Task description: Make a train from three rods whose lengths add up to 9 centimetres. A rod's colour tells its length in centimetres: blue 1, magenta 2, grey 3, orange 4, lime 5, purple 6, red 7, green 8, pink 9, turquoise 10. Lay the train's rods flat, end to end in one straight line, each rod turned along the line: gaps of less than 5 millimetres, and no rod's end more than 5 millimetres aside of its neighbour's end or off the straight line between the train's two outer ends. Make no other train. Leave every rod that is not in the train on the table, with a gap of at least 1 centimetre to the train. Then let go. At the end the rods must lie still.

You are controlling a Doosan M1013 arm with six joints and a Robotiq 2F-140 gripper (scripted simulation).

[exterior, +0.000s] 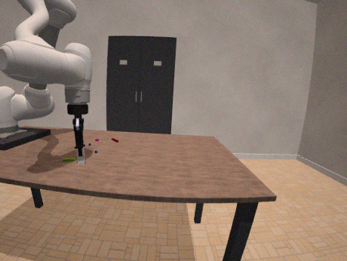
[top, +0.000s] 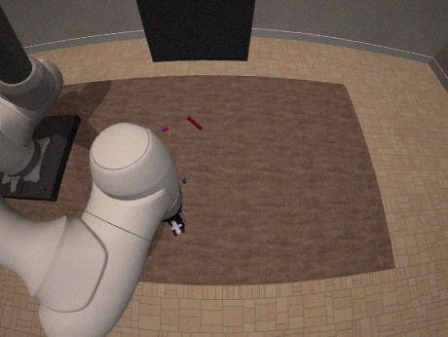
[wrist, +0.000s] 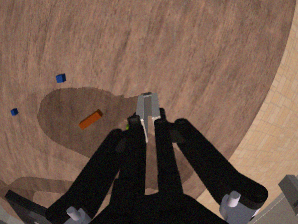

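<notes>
Now: hand 60 mm past the lime rod, 10 mm to the right of it and 30 mm above it. Round my hand: orange rod: 40 mm behind, 80 mm to the left, 30 mm below; grey rod: 30 mm below; magenta rod: 60 mm behind, 330 mm to the left, 30 mm below.
</notes>
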